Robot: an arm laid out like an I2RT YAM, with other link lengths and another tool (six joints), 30 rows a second.
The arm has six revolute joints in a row. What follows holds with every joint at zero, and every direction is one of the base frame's. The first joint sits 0.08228 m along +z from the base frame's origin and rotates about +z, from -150 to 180 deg. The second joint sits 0.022 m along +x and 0.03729 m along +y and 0.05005 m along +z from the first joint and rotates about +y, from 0 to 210 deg. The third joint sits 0.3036 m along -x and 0.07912 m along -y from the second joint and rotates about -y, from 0 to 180 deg. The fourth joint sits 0.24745 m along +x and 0.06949 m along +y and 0.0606 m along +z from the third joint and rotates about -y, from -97 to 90 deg. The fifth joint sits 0.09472 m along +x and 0.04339 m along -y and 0.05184 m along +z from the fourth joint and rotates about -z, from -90 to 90 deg. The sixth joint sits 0.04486 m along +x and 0.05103 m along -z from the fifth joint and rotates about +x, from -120 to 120 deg. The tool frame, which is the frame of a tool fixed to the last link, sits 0.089 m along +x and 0.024 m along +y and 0.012 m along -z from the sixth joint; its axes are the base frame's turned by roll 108.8, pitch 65.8 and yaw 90 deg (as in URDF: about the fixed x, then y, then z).
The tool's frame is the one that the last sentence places.
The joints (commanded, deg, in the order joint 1, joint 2, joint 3, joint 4, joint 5, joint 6), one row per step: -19.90 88.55 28.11 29.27 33.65 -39.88; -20.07 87.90 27.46 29.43 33.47 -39.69; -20.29 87.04 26.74 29.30 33.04 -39.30; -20.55 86.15 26.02 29.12 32.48 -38.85; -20.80 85.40 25.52 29.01 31.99 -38.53; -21.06 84.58 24.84 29.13 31.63 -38.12; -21.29 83.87 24.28 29.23 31.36 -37.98; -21.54 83.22 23.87 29.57 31.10 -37.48; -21.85 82.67 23.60 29.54 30.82 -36.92; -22.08 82.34 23.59 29.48 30.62 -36.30; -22.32 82.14 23.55 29.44 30.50 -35.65; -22.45 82.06 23.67 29.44 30.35 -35.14
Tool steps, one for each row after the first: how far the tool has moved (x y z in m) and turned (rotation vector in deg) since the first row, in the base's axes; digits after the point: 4 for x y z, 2 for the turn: -0.0031 0.0005 0.0003 0.12 -0.33 -0.10; -0.0068 0.0015 0.0003 0.52 -0.71 -0.12; -0.0106 0.0026 0.0002 1.01 -1.14 -0.09; -0.0132 0.0032 0.0008 1.35 -1.60 -0.06; -0.0164 0.0037 0.0015 1.63 -2.22 -0.19; -0.0192 0.0040 0.0022 1.74 -2.61 -0.24; -0.0207 0.0037 0.0042 1.90 -3.58 -0.47; -0.0224 0.0033 0.0054 2.21 -4.29 -0.77; -0.0228 0.0027 0.0069 2.51 -5.04 -1.09; -0.0234 0.0019 0.0077 2.83 -5.67 -1.50; -0.0228 0.0014 0.0088 3.08 -6.27 -1.71
